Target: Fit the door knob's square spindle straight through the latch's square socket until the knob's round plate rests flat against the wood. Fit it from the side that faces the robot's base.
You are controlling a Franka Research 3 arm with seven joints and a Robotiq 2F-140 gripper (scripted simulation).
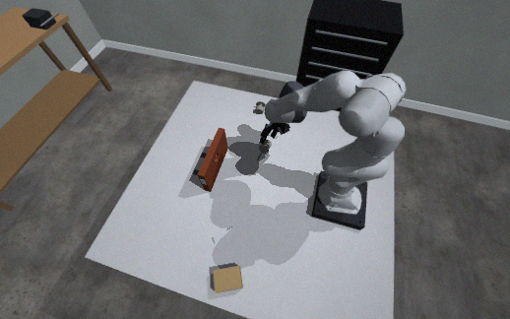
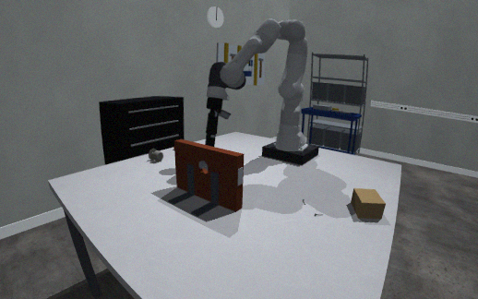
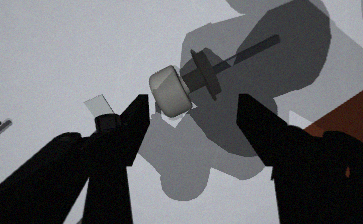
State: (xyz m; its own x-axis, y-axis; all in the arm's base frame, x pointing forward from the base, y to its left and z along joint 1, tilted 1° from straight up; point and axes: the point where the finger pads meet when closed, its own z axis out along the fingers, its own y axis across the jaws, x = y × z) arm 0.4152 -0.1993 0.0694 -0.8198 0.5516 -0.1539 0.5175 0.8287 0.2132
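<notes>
My hand is 10 mm short of the grey door knob, 30 mm to the right of it and 90 mm above it. Also, from my hand: cardboard box: 50 mm behind, 750 mm to the left, 90 mm below; orange-handled screwdriver: 70 mm behind, 290 mm to the right, 110 mm below; red-brown wooden door block: 240 mm ahead, 230 mm to the left, 10 mm below.
</notes>
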